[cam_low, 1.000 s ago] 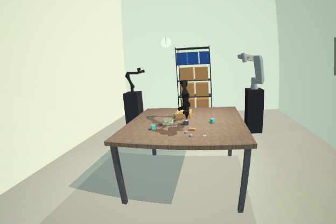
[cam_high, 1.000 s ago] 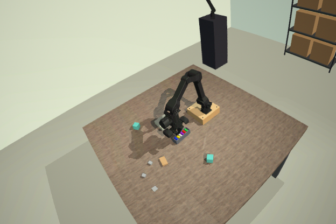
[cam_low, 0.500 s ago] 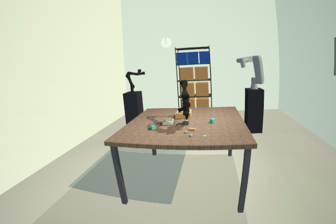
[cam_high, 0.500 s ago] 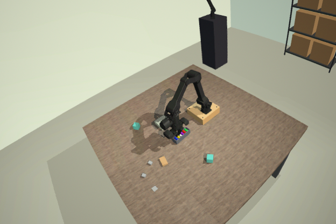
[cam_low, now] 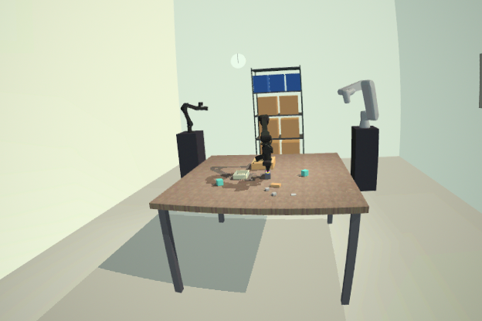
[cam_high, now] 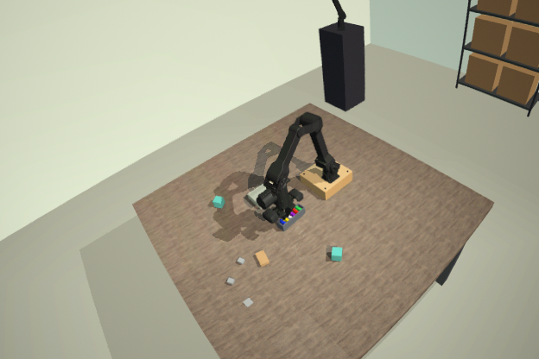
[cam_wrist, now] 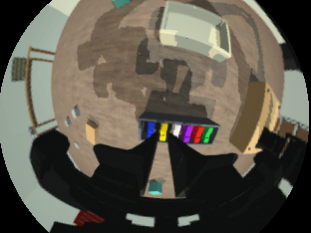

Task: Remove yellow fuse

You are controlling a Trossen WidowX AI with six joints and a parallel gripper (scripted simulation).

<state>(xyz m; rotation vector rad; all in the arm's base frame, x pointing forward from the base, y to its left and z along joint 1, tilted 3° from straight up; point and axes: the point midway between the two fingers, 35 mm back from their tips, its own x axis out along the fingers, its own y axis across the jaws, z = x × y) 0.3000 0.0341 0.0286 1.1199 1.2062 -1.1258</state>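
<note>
Right now my gripper tip is 2 cm above the yellow fuse. The rest, counted from my gripper tip: cream tray (21 cm to the right, 4 cm below, 3 cm behind).
</note>
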